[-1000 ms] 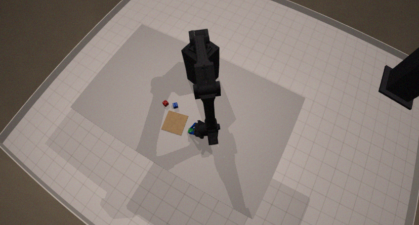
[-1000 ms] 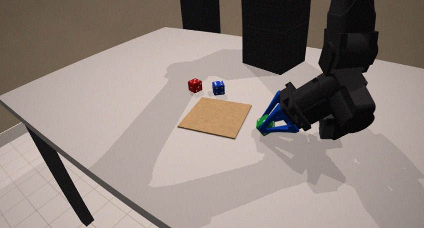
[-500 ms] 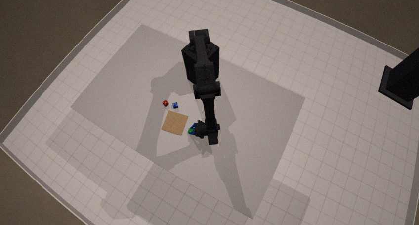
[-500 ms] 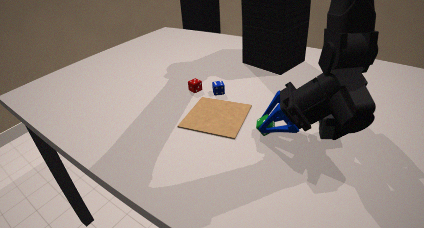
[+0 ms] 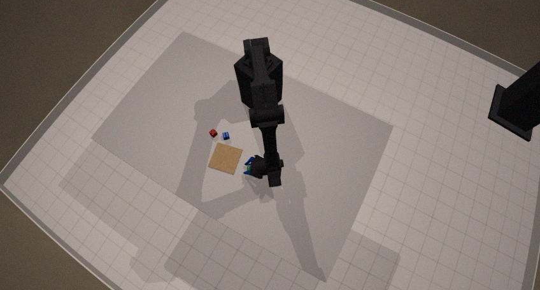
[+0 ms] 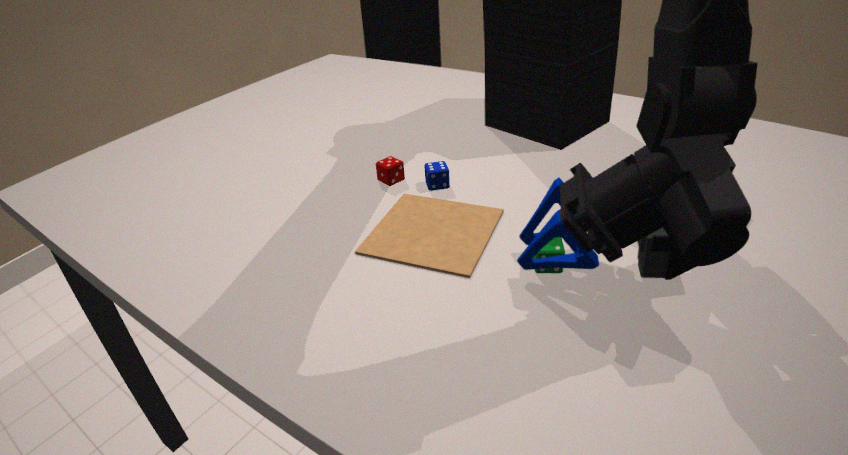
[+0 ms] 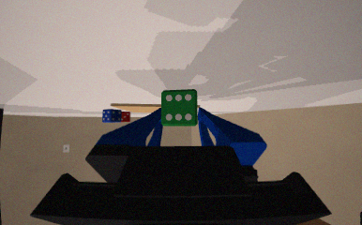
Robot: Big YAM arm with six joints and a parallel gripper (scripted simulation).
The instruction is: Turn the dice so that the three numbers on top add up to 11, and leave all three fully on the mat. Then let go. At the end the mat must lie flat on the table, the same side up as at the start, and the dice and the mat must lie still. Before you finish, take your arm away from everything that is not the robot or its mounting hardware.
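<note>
Right now the green die is 1 cm behind my hand, 2 cm to the left of it and 1 cm below it. The rest, counted from my hand: tan mat 1 cm ahead, 13 cm to the right, 2 cm below; red die 7 cm behind, 26 cm to the right, 1 cm below; blue die 9 cm behind, 19 cm to the right, 1 cm below.
</note>
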